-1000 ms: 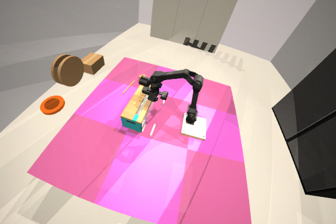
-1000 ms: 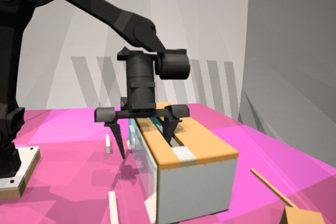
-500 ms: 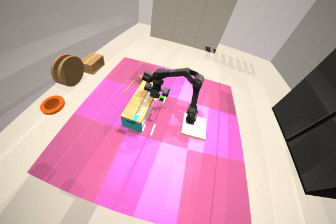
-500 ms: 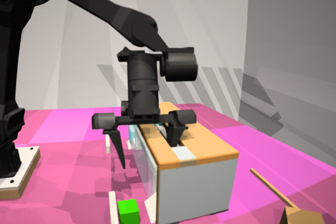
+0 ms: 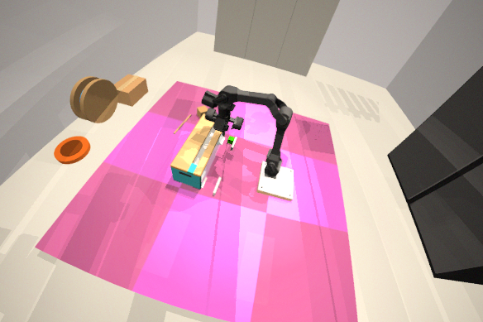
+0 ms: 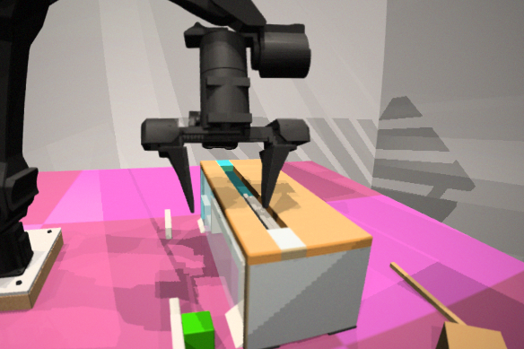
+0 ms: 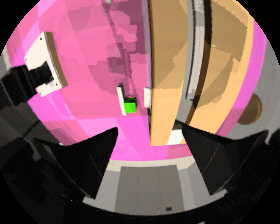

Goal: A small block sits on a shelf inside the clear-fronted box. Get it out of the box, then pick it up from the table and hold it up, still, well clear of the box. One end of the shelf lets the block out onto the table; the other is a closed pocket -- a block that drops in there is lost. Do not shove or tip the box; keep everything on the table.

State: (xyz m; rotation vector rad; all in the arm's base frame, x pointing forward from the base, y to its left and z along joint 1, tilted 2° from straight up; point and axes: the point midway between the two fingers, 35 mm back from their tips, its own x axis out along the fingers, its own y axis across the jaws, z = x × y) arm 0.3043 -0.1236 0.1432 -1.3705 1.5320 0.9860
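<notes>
The green block is 130 mm below my gripper tip, 50 mm behind it and 40 mm to the right of it. Also, from my gripper tip: box: 120 mm to the left, 80 mm below, 50 mm ahead.
</notes>
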